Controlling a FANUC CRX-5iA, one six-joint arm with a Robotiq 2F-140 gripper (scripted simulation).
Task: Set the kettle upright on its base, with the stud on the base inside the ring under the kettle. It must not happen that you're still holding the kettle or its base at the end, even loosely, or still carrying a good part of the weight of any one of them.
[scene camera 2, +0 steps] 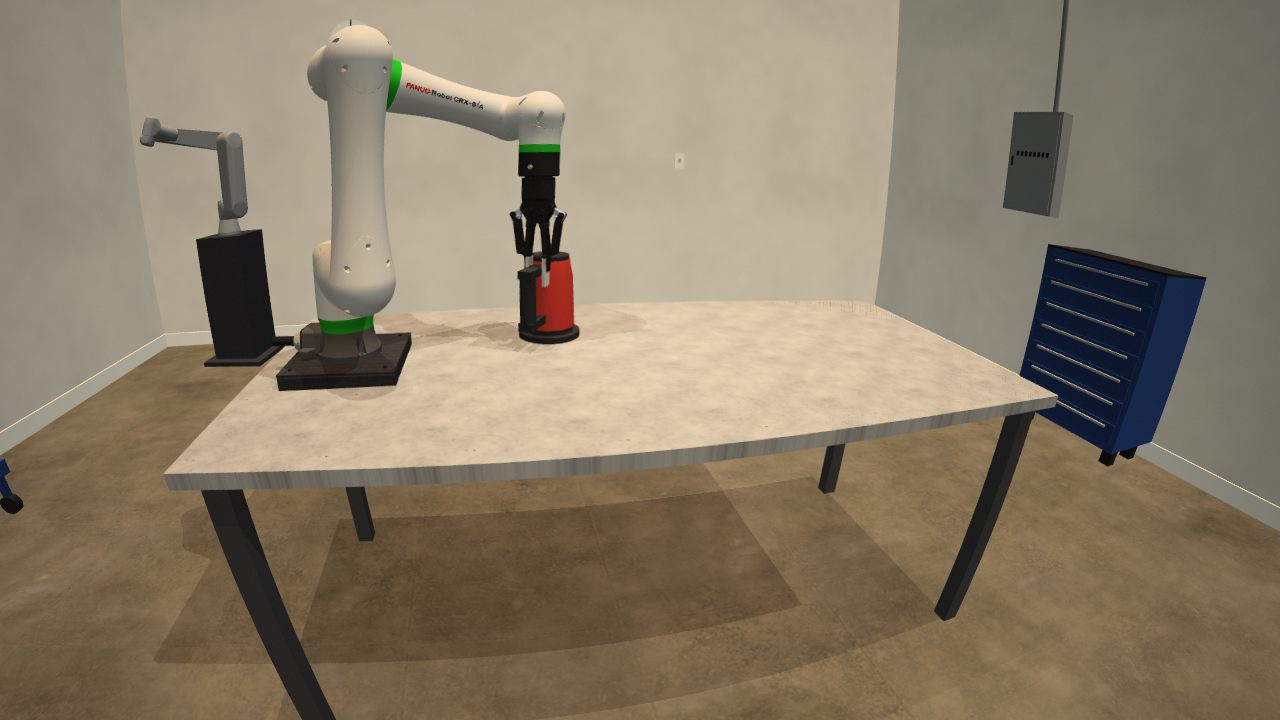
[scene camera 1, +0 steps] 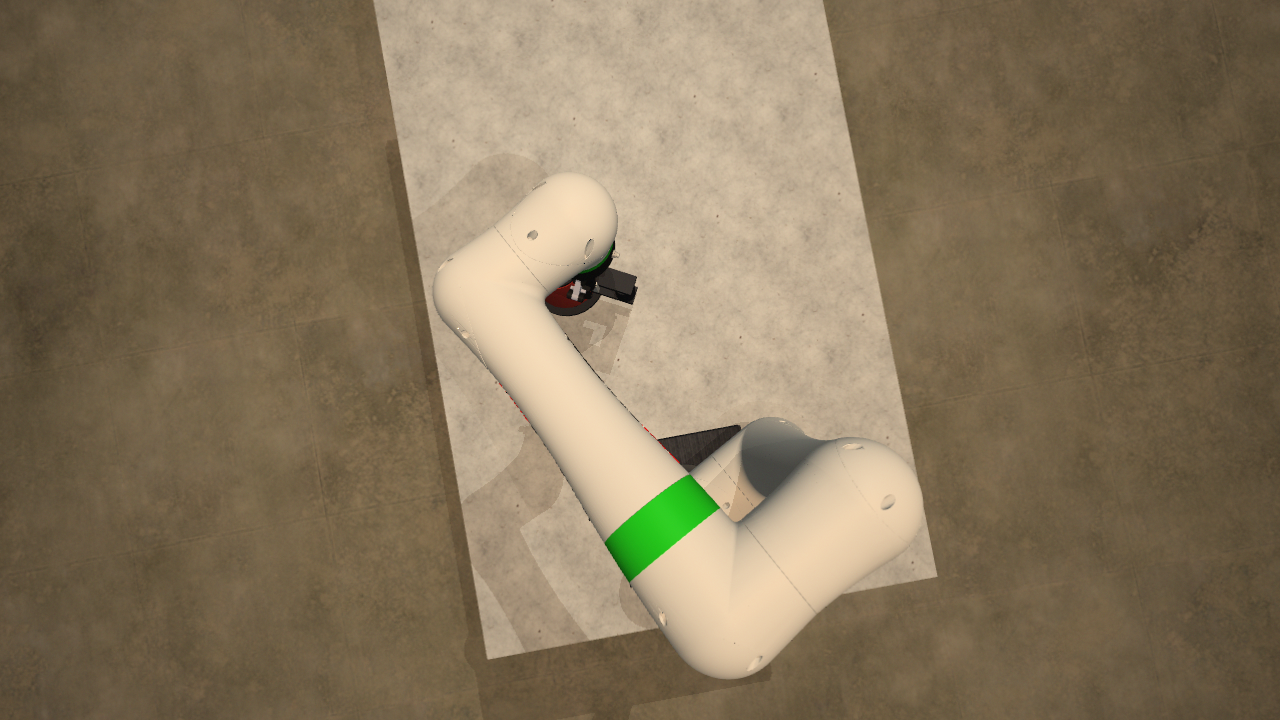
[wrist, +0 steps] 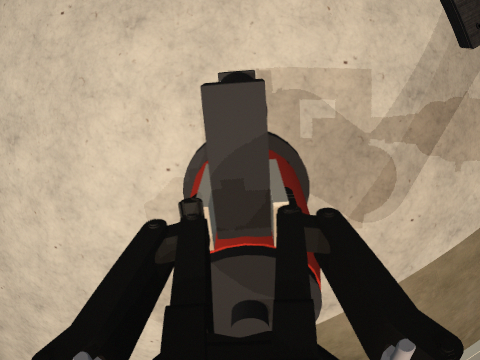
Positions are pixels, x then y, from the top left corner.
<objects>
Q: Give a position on a round black base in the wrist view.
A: At 276, 143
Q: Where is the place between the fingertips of my gripper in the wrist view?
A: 242, 179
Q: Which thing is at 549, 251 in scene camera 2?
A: My gripper.
</objects>
